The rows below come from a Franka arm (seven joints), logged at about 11 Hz.
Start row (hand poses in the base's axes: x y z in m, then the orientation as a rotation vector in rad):
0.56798 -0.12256 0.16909 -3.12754 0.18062 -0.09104
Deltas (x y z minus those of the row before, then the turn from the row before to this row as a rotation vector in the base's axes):
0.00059 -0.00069 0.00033 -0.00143 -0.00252 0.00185
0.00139 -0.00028 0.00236 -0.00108 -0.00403 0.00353
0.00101 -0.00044 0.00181 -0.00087 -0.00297 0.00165
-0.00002 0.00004 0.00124 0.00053 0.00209 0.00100
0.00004 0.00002 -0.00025 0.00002 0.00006 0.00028
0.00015 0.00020 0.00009 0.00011 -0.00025 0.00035
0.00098 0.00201 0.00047 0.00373 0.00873 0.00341
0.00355 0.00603 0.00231 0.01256 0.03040 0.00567
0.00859 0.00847 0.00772 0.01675 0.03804 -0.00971
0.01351 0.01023 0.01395 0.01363 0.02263 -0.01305
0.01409 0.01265 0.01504 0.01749 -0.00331 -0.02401
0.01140 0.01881 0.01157 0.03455 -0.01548 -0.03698
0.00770 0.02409 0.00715 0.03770 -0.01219 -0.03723
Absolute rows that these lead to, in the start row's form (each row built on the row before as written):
0.56857 -0.12325 0.16942 -3.12882 0.17772 -0.09514
0.56996 -0.12353 0.17178 -3.12967 0.17217 -0.10155
0.57097 -0.12397 0.17359 -3.13031 0.16957 -0.10629
0.57095 -0.12393 0.17483 -3.13005 0.16802 -0.10296
0.57099 -0.12391 0.17458 -3.13005 0.16758 -0.10286
0.57114 -0.12371 0.17467 -3.12993 0.16703 -0.10324
0.57212 -0.12170 0.17514 -3.12726 0.16175 -0.08915
0.57567 -0.11567 0.17745 -3.11756 0.15309 -0.04041
0.58426 -0.10720 0.18517 -3.10222 0.16834 0.01993
0.59777 -0.09697 0.19912 -3.08815 0.18830 0.05561
0.61186 -0.08432 0.21416 -3.06775 0.22349 0.05098
0.62326 -0.06551 0.22573 -3.02749 0.27540 0.02890
0.63096 -0.04142 0.23288 -2.98333 0.32631 0.01261

